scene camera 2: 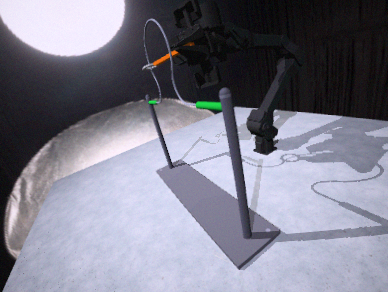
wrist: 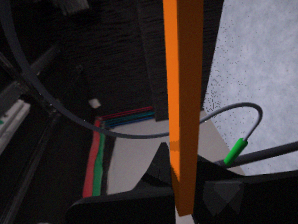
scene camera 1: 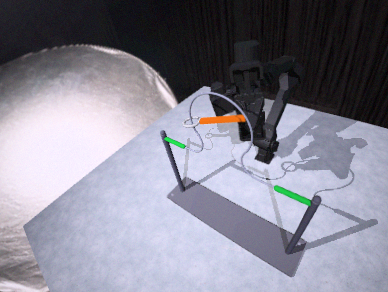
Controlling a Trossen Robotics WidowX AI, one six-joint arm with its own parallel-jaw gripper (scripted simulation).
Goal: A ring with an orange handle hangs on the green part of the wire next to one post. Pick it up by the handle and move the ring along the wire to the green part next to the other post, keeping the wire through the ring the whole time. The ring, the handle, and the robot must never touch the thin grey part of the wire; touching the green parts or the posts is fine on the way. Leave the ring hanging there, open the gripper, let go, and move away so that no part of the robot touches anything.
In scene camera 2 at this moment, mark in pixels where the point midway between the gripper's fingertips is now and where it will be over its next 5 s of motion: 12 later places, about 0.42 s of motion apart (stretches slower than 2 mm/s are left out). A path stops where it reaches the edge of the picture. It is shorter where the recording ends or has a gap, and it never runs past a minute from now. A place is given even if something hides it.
The gripper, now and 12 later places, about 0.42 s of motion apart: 176, 47; 177, 52; 178, 57; 178, 62; 179, 68; 178, 72; 177, 76; 176, 79; 175, 80; 173, 81; 171, 81; 169, 80; 167, 80
